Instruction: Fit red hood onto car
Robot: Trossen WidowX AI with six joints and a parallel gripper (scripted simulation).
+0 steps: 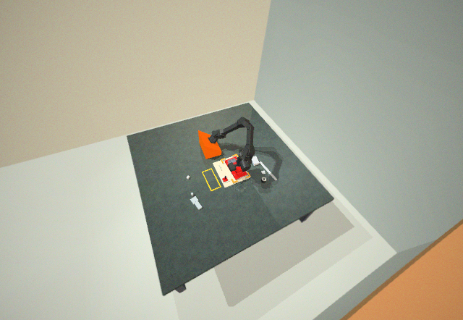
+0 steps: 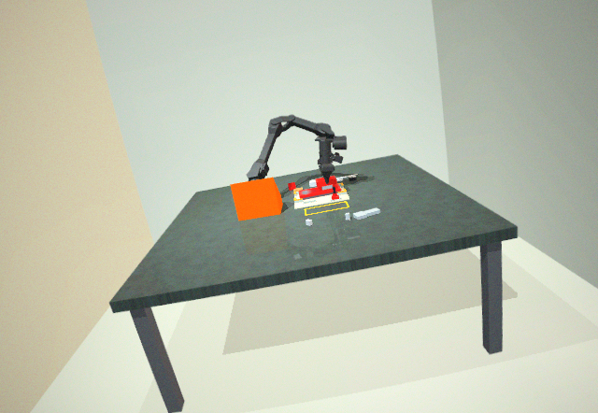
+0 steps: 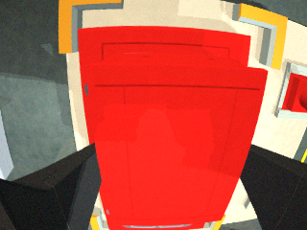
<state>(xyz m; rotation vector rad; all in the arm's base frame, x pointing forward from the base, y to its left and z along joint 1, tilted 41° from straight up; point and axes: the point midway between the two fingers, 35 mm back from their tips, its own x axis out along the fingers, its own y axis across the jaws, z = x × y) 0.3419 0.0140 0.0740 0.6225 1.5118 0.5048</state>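
My gripper tip is 3 cm above the white ribbed engine block and 1 cm to the right of it. The rest, counted from my gripper tip: red hood 1 cm above; then wheel 16 cm ahead, 14 cm to the left, 5 cm below; then cream jig 5 cm below, 4 cm behind, 2 cm to the right.
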